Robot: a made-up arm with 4 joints. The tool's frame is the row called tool. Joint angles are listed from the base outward. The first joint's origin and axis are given. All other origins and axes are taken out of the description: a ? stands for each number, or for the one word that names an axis. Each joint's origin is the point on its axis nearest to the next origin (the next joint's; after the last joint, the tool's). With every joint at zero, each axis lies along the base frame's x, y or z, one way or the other. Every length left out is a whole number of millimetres.
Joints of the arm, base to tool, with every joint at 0 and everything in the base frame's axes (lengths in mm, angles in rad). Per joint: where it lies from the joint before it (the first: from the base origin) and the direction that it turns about. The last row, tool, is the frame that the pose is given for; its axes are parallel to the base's.
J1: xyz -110 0 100 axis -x
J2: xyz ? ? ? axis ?
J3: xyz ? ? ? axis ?
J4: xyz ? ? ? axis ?
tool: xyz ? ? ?
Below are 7 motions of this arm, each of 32 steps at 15 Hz.
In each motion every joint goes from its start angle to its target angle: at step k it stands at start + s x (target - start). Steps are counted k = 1, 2, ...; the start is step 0. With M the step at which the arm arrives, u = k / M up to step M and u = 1 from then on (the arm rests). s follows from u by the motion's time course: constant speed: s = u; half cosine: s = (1 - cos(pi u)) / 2; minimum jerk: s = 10 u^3 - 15 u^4 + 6 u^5.
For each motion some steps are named. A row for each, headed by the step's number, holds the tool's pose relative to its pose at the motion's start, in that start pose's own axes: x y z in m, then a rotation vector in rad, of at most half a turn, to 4 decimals.
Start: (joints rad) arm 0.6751 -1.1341 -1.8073 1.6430
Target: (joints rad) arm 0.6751 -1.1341 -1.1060 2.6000
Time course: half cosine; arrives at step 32
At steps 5, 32:
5: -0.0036 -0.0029 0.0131 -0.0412 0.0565 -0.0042
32: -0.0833 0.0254 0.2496 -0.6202 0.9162 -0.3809

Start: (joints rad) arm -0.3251 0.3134 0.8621 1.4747
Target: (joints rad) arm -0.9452 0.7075 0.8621 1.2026
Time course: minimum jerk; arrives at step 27
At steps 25, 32:
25: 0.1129 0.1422 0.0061 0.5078 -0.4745 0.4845
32: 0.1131 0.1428 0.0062 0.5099 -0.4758 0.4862

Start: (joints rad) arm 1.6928 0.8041 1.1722 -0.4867
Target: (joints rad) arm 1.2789 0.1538 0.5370 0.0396
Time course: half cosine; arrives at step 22
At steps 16, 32:
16: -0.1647 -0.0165 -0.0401 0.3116 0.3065 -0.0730
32: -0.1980 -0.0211 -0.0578 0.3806 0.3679 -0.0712

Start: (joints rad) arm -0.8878 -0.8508 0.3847 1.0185
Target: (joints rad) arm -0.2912 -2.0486 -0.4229 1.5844
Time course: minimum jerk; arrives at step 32
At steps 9, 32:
9: -0.0332 -0.0386 0.0008 -0.0597 0.1579 0.0047
32: -0.1363 -0.2884 0.1921 -0.4037 1.1528 0.0207

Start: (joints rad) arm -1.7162 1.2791 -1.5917 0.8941
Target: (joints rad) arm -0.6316 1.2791 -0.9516 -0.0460
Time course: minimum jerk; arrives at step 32
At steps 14, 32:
14: 0.2655 0.0943 -0.0223 0.1343 -0.5149 0.4400
32: 0.4925 0.3788 0.0809 0.6500 -1.4511 0.9804

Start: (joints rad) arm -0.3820 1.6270 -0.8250 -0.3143
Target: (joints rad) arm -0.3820 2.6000 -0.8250 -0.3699
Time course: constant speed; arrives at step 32
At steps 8, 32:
8: -0.1162 0.0606 0.0389 -0.0768 -0.0138 -0.2308
32: -0.3392 0.3866 0.1149 -0.3264 -0.0511 -0.9167

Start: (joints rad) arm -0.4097 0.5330 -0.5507 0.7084
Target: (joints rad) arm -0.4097 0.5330 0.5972 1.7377
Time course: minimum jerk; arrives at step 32
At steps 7, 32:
7: 0.0230 0.0007 0.0173 -0.0572 0.0754 0.0618
32: 0.2520 0.1678 0.2338 -1.1236 0.9099 0.4073

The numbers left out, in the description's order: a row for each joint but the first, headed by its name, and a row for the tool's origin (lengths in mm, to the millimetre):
J2: xyz 0 -30 -10, axis -z
J3: xyz -250 90 0, axis +z
J4: xyz -30 -410 0, axis +y
tool: xyz 70 0 -40

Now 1 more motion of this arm.
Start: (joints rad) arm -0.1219 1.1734 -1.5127 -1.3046
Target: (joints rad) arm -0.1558 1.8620 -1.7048 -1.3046
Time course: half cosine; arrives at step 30
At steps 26, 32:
26: -0.0982 0.2337 0.4314 -0.8217 0.0011 -0.1894
32: -0.1016 0.2519 0.4456 -0.8588 0.0005 -0.1979

